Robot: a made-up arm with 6 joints.
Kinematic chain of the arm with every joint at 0, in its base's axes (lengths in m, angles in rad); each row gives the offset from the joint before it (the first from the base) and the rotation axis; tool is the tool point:
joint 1: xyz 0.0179 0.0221 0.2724 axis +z
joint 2: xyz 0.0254 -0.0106 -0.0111 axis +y
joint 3: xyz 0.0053 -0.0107 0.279 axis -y
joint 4: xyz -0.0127 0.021 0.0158 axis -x
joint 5: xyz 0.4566 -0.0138 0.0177 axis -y
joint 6: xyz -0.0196 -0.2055 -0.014 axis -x
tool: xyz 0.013 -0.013 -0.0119
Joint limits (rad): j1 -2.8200..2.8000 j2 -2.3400..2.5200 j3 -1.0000..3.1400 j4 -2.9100..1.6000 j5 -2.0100..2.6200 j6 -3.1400..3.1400
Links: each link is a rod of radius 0.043 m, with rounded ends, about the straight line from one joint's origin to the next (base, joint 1, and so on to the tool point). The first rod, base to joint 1, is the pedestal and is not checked.
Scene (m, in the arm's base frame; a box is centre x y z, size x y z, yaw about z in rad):
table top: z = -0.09
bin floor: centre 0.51 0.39 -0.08 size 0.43 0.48 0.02 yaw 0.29
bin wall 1: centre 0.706 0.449 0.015 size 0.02 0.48 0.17 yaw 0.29
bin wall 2: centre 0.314 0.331 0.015 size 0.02 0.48 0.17 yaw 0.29
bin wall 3: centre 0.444 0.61 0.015 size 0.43 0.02 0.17 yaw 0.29
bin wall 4: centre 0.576 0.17 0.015 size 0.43 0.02 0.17 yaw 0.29
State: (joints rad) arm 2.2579 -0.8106 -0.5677 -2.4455 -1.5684 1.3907
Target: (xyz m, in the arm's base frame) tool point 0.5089 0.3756 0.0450
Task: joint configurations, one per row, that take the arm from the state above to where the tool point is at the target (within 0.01 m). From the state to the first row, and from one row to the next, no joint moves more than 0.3 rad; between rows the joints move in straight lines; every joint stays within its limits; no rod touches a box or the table.
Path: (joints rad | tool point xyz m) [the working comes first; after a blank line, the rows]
Joints at the target: 0.5653 1.0210 0.6589 -1.8297 -1.6507 1.5085
Straight joint move there: clear.

1: 2.0161 -0.5489 -0.3925 -2.3575 -1.5802 1.4075 | -0.2642 0.2705 0.4067
2: 1.7743 -0.2873 -0.2172 -2.2696 -1.5919 1.4244 | -0.1920 0.3913 0.3835
3: 1.5325 -0.0256 -0.0420 -2.1816 -1.6037 1.4412 | -0.0776 0.4880 0.3443
4: 1.2907 0.2360 0.1332 -2.0936 -1.6155 1.4580 | 0.0692 0.5431 0.2891
5: 1.0489 0.4977 0.3085 -2.0056 -1.6272 1.4748 | 0.2311 0.5442 0.2192
6: 0.8071 0.7593 0.4837 -1.9177 -1.6390 1.4917 | 0.3855 0.4865 0.1367
7: 0.5653 1.0210 0.6589 -1.8297 -1.6507 1.5085 | 0.5089 0.3756 0.0450

